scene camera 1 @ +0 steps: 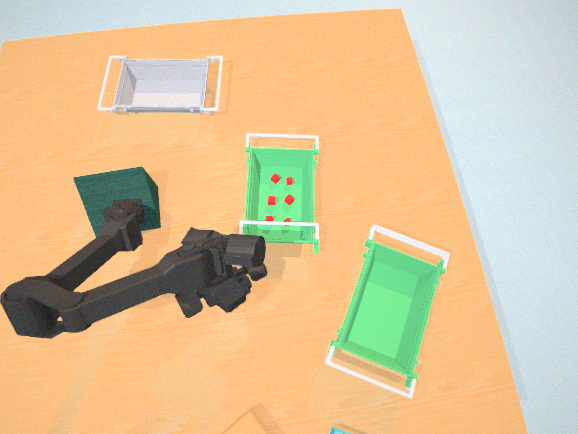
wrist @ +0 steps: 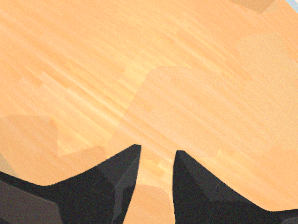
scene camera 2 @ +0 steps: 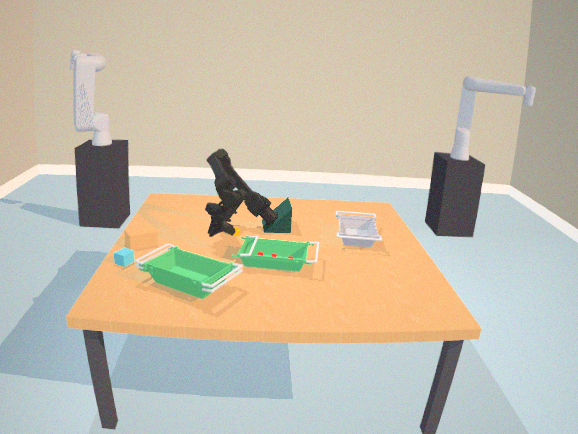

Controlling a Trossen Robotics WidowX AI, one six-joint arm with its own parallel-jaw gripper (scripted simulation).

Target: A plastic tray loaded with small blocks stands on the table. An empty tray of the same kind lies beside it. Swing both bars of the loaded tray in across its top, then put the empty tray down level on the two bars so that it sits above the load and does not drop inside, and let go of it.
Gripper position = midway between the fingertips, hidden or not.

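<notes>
There is a grey tray (scene camera 1: pixel 156 85), and scene camera 2 shows me the grey tray (scene camera 2: pixel 358 231) as well. In the wrist view the grey tray is out of frame. I also see my gripper (scene camera 1: pixel 230 309). The wrist view shows my gripper (wrist: pixel 157 155) too, and in scene camera 2 I see my gripper (scene camera 2: pixel 209 235) again.
</notes>
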